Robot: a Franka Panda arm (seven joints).
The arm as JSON. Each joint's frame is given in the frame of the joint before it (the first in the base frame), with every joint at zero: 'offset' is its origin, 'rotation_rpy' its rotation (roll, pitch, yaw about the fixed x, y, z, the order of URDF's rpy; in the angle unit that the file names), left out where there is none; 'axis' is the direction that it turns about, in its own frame. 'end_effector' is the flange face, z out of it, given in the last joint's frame.
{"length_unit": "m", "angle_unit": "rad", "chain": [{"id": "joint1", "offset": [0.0, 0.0, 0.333], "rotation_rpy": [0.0, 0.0, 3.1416], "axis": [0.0, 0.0, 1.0]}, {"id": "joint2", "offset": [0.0, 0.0, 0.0], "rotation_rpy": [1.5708, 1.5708, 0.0], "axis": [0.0, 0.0, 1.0]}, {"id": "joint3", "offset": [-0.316, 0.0, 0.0], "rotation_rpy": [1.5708, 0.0, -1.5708], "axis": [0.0, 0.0, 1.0]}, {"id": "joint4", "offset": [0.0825, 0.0, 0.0], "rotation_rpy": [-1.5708, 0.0, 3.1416], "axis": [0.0, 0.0, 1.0]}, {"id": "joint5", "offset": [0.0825, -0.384, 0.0], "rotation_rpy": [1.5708, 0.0, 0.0], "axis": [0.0, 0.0, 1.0]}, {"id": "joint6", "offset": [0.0, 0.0, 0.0], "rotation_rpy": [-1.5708, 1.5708, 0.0], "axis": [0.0, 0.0, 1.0]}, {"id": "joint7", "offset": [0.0, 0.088, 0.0], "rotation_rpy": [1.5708, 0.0, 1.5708], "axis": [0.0, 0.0, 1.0]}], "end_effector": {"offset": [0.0, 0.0, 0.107]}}
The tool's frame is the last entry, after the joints.
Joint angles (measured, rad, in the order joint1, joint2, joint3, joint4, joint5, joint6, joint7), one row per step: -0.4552, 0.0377, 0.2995, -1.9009, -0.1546, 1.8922, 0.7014; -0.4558, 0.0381, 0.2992, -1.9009, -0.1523, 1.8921, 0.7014; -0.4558, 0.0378, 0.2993, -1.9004, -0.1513, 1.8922, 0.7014; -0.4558, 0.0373, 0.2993, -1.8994, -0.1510, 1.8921, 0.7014; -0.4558, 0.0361, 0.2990, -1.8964, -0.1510, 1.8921, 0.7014; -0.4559, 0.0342, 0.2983, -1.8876, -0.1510, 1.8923, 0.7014; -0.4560, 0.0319, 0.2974, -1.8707, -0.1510, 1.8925, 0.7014; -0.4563, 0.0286, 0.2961, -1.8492, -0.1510, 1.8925, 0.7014; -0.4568, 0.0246, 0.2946, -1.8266, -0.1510, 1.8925, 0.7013; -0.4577, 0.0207, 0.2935, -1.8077, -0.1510, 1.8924, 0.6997; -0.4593, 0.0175, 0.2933, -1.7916, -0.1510, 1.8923, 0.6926; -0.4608, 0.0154, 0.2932, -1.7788, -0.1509, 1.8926, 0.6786; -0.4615, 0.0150, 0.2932, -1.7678, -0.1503, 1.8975, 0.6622; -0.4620, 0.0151, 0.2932, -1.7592, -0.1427, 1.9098, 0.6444; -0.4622, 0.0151, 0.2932, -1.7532, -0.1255, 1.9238, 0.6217; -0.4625, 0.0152, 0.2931, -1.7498, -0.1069, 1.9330, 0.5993; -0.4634, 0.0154, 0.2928, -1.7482, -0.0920, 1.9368, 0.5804; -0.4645, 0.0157, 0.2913, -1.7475, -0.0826, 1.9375, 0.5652
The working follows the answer.
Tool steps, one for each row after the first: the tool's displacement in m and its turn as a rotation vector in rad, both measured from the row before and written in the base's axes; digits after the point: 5 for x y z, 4 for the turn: -0.00003, -0.00036, -0.00025, 0.0023, 0.0001, -0.0017; 0.00007, 0.00013, 0.00040, 0.0007, -0.0010, -0.0003; 0.00009, 0.00002, 0.00073, -0.0001, -0.0014, -0.0001; 0.00031, -0.00018, 0.00207, -0.0010, -0.0040, -0.0003; 0.00112, -0.00059, 0.00521, -0.0023, -0.0106, -0.0009; 0.00223, -0.00090, 0.00931, -0.0037, -0.0189, -0.0011; 0.00247, -0.00125, 0.01211, -0.0049, -0.0242, -0.0018; 0.00216, -0.00138, 0.01311, -0.0054, -0.0259, -0.0021; 0.00141, -0.00124, 0.01133, -0.0049, -0.0218, -0.0006; 0.00101, -0.00108, 0.00963, -0.0044, -0.0176, 0.0051; 0.00078, -0.00096, 0.00747, -0.0040, -0.0127, 0.0122; 0.00140, -0.00052, 0.00611, -0.0035, -0.0136, 0.0160; 0.00201, 0.00010, 0.00534, 0.0024, -0.0190, 0.0171; 0.00198, 0.00098, 0.00424, 0.0108, -0.0192, 0.0204; 0.00130, 0.00096, 0.00244, 0.0129, -0.0124, 0.0190; 0.00054, 0.00026, 0.00098, 0.0108, -0.0054, 0.0148; 0.00001, -0.00090, 0.00020, 0.0066, -0.0011, 0.0106
Tool pose at each row, in the base's axes (x y z in m, rotation vector in rad; rounded; the steps above come from the unrounded poses): 0.55649, -0.10055, 0.47525, 2.7605, -1.1750, -0.0097; 0.55646, -0.10091, 0.47500, 2.7614, -1.1781, -0.0114; 0.55653, -0.10078, 0.47539, 2.7622, -1.1789, -0.0105; 0.55663, -0.10076, 0.47613, 2.7625, -1.1794, -0.0086; 0.55694, -0.10094, 0.47820, 2.7628, -1.1805, -0.0024; 0.55806, -0.10153, 0.48341, 2.7637, -1.1835, 0.0134; 0.56029, -0.10243, 0.49272, 2.7658, -1.1884, 0.0417; 0.56275, -0.10367, 0.50483, 2.7677, -1.1949, 0.0780; 0.56491, -0.10505, 0.51794, 2.7690, -1.2018, 0.1170; 0.56632, -0.10629, 0.52928, 2.7703, -1.2057, 0.1503; 0.56733, -0.10737, 0.53891, 2.7742, -1.2009, 0.1779; 0.56811, -0.10832, 0.54638, 2.7817, -1.1855, 0.1991; 0.56951, -0.10884, 0.55249, 2.7920, -1.1652, 0.2216; 0.57152, -0.10874, 0.55782, 2.8090, -1.1468, 0.2489; 0.57350, -0.10777, 0.56207, 2.8351, -1.1272, 0.2727; 0.57480, -0.10681, 0.56451, 2.8607, -1.1090, 0.2858; 0.57534, -0.10655, 0.56549, 2.8804, -1.0940, 0.2894; 0.57534, -0.10746, 0.56569, 2.8929, -1.0822, 0.2884

